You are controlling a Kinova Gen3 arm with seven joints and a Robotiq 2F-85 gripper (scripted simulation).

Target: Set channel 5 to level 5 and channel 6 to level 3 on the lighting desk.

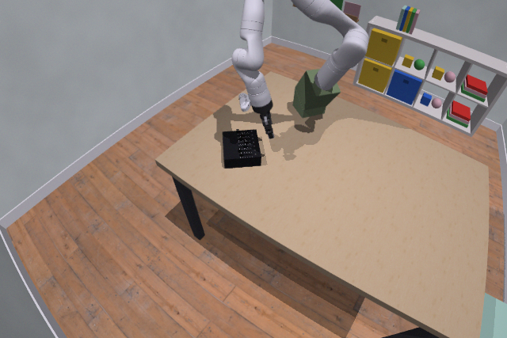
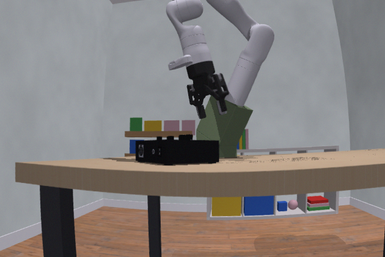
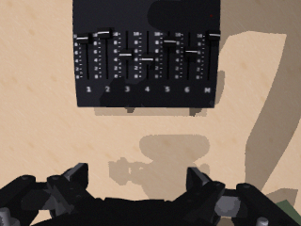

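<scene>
Right now the channel 5 fader is 7 cm ahead of my hand, 9 cm to the right of it and 6 cm below it. From my hand the other things lie so: channel 6 fader 5 cm ahead, 11 cm to the right, 6 cm below.
</scene>
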